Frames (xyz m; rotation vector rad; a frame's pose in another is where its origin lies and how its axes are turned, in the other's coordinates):
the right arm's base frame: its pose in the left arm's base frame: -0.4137 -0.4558 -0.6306 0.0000 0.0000 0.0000
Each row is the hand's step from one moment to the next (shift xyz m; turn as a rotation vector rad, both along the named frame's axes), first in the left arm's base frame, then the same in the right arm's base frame.
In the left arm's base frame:
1: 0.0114 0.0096 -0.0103 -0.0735 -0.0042 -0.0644
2: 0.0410 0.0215 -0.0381 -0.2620 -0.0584 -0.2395
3: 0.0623 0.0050 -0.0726 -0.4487 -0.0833 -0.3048
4: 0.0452 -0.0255 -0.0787 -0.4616 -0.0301 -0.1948
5: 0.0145 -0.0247 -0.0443 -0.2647 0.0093 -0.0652
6: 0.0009 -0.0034 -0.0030 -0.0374 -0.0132 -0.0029
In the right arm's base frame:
1: 0.0114 0.0096 -0.0103 -0.0735 -0.0042 -0.0644
2: 0.0410 0.0215 -0.0381 -0.2620 -0.0584 -0.2395
3: 0.0623 0.0050 -0.0726 -0.4487 -0.0833 -0.3048
4: 0.0452 -0.0255 -0.0787 -0.4616 -0.0301 -0.1948
5: 0.0145 -0.0247 -0.0443 -0.2647 0.0093 -0.0652
6: 0.0009 -0.0034 -0.0030 -0.0374 -0.0132 -0.0029

